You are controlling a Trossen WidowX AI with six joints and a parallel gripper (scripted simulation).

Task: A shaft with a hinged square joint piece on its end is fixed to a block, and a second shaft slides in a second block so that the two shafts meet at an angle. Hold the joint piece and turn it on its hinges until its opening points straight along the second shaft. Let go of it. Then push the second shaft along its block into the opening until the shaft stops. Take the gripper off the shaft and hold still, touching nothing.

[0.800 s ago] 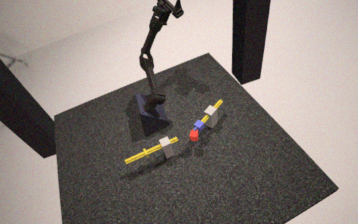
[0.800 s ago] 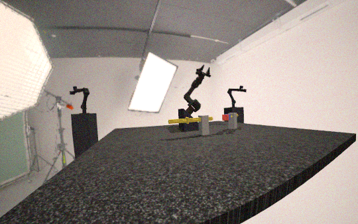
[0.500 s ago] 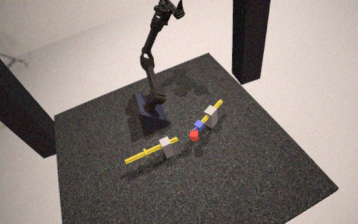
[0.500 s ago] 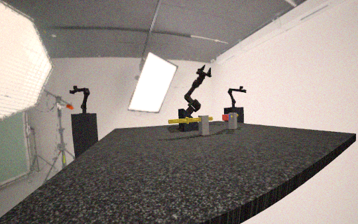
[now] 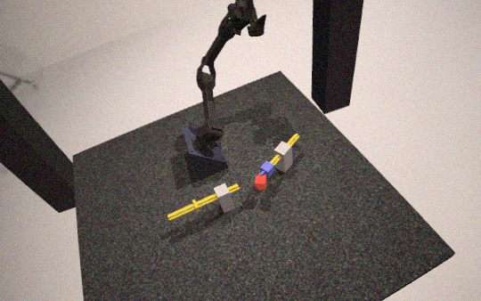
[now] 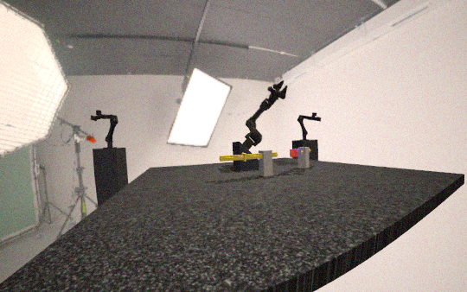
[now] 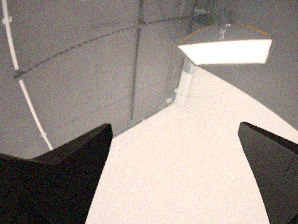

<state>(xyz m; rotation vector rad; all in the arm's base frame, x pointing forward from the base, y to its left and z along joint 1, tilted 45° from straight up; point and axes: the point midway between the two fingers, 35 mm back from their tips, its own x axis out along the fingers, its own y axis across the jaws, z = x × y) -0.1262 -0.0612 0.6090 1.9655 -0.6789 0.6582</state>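
Now: gripper tip 37 cm short of the red joint piece, 21 cm to the left of it and 53 cm above it.
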